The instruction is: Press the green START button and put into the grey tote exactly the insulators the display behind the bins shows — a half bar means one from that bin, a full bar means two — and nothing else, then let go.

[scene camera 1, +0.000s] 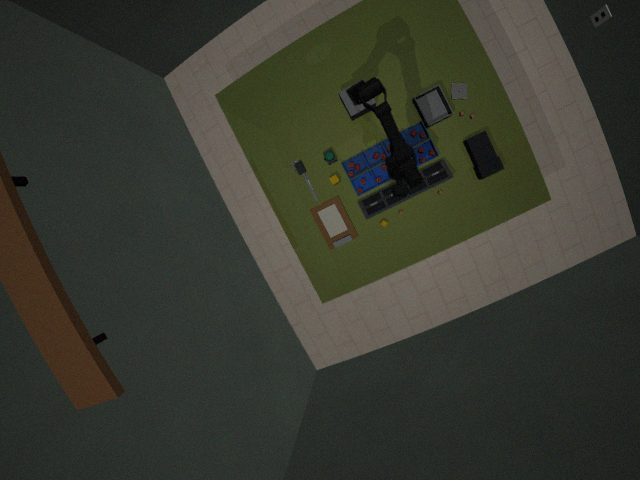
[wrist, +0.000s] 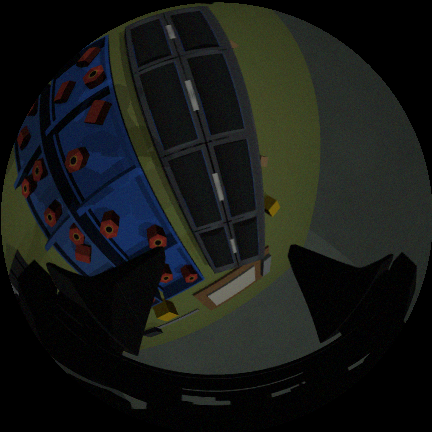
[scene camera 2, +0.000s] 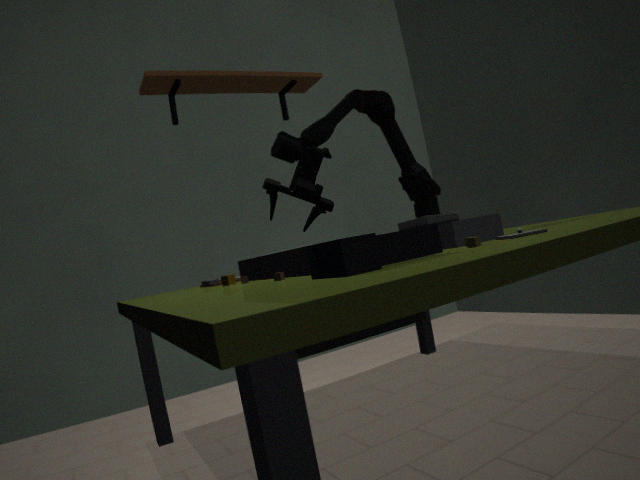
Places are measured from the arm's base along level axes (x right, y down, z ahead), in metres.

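Pixels of known places: gripper, fingertip midpoint: [scene camera 1: 392,186] [wrist: 229,253] [scene camera 2: 287,226]; arm's base, origin of the base link: [scene camera 2: 428,217].
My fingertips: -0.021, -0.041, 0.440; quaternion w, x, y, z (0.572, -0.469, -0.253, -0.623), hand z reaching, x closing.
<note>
For each thing: its top centre in the pictures, then the offset to it from my fingertips, as dx, dy, dz. "spot": a spot on its surface instead.
- grey tote, middle of its top: [scene camera 2: 455,221] [scene camera 1: 433,105] -0.299, +0.071, -0.302
- green START button, middle of its top: [scene camera 1: 329,156] +0.238, +0.084, -0.230
- black box, middle of its top: [scene camera 2: 373,233] [scene camera 1: 485,154] -0.464, +0.069, -0.017
- clipboard, middle of its top: [wrist: 239,286] [scene camera 1: 333,223] +0.322, +0.106, +0.096
- long thin tool, surface spot: [scene camera 1: 309,186] spot: +0.387, +0.121, -0.122
My gripper [scene camera 1: 408,183] [scene camera 2: 287,225] [wrist: 229,253] is open and empty, high above the table, and appears over the display's middle in the overhead view. The blue bins [scene camera 1: 364,162] [wrist: 105,145] stand in two rows, with red insulators [scene camera 1: 354,166] [wrist: 76,160] inside; my arm hides some. The dark grey display [scene camera 1: 373,204] [wrist: 170,110] lies behind the bins, with dark cells and short light bars in the middle of its sections; exact bar lengths are hard to read. The grey tote [scene camera 1: 433,105] [scene camera 2: 479,229] looks empty. The green START button [scene camera 1: 329,156] is left of the bins.
A black box [scene camera 1: 483,155] [scene camera 2: 346,255] stands right of the display. A clipboard [scene camera 1: 332,221] [wrist: 232,287], a long thin tool [scene camera 1: 309,186], yellow blocks [scene camera 1: 334,179] [wrist: 166,311] and tan bits [scene camera 1: 461,113] lie around. A pale plate [scene camera 1: 459,90] [scene camera 2: 522,234] lies beside the tote.
</note>
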